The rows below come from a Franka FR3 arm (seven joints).
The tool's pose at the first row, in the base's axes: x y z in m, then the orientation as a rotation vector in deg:
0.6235 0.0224 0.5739 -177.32 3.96 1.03
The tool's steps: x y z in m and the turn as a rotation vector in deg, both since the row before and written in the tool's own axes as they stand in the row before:
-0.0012 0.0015 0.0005 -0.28 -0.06 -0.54
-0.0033 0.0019 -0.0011 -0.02 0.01 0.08
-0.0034 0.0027 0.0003 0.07 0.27 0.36
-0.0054 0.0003 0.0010 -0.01 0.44 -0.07
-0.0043 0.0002 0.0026 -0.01 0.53 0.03
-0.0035 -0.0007 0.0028 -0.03 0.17 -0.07
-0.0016 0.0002 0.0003 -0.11 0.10 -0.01
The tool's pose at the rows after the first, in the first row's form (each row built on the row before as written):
0.6222 0.0210 0.5733 -177.61 3.12 1.11
0.6188 0.0192 0.5744 -177.63 3.24 1.10
0.6153 0.0166 0.5740 -177.56 3.81 0.69
0.6099 0.0166 0.5730 -177.58 3.72 0.01
0.6056 0.0167 0.5704 -177.60 3.78 -0.81
0.6022 0.0177 0.5676 -177.63 3.68 -1.07
0.6006 0.0176 0.5673 -177.74 3.67 -1.22

